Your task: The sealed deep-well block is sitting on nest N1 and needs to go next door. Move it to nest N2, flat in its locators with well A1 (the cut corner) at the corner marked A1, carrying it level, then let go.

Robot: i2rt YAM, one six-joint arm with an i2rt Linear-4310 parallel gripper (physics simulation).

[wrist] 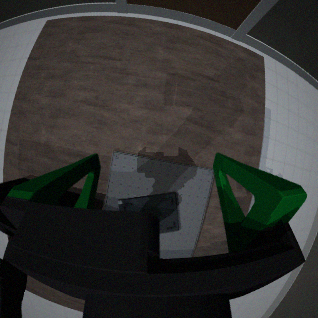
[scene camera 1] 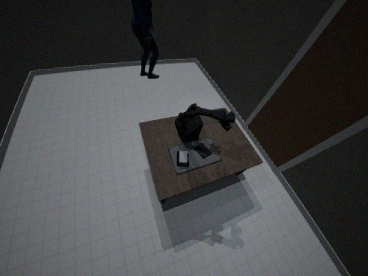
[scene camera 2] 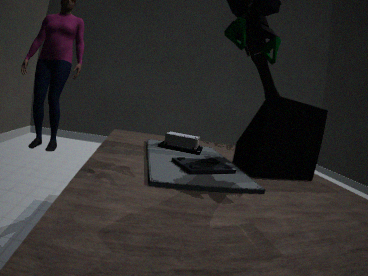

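Where they show: gripper, between the fingertips: (wrist: 156,159) (scene camera 1: 225,126) (scene camera 2: 259,56); arm's base, origin of its link: (scene camera 1: 185,121) (scene camera 2: 283,131).
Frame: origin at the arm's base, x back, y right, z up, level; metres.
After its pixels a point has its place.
Observation:
The white deep-well block (scene camera 1: 183,156) {x -0.344, y 0.186, z -0.091 m} (scene camera 2: 182,140) {x -0.357, y 0.149, z -0.105 m} sits on its dark nest (scene camera 1: 183,165) (scene camera 2: 170,147), at one end of the grey base plate. The other nest (scene camera 1: 203,150) {x -0.349, y -0.066, z -0.133 m} (scene camera 2: 190,167) {x -0.401, y -0.112, z -0.133 m} (wrist: 171,222) {x -0.407, y -0.046, z -0.132 m}, dark and flat, bears no block. I take the block's nest as N1 and the bare one as N2; no labels can be read. The cut corner is too small to tell. My gripper (scene camera 1: 229,124) {x -0.323, y -0.239, z 0.181 m} (scene camera 2: 256,44) {x -0.323, y -0.239, z 0.181 m} (wrist: 156,159) {x -0.323, y -0.239, z 0.181 m} is open and empty, high above the table and away from the block. The block does not show in the wrist view.
The grey perforated plate (scene camera 1: 200,163) {x -0.466, y 0.038, z -0.145 m} (scene camera 2: 165,177) {x -0.483, y -0.176, z -0.144 m} (wrist: 187,245) {x -0.472, y 0.044, z -0.145 m} lies on the wooden table (scene camera 1: 170,186) {x -0.549, y 0.415, z -0.158 m} (scene camera 2: 125,225) {x -0.588, y -0.384, z -0.157 m} (wrist: 125,90) {x -0.244, y -0.418, z -0.157 m}. The arm's dark base (scene camera 1: 189,129) {x -0.117, y 0.014, z -0.001 m} (scene camera 2: 282,140) {x -0.091, y -0.108, z -0.023 m} stands beside the plate. A person (scene camera 1: 145,35) (scene camera 2: 57,55) stands on the floor beyond the table.

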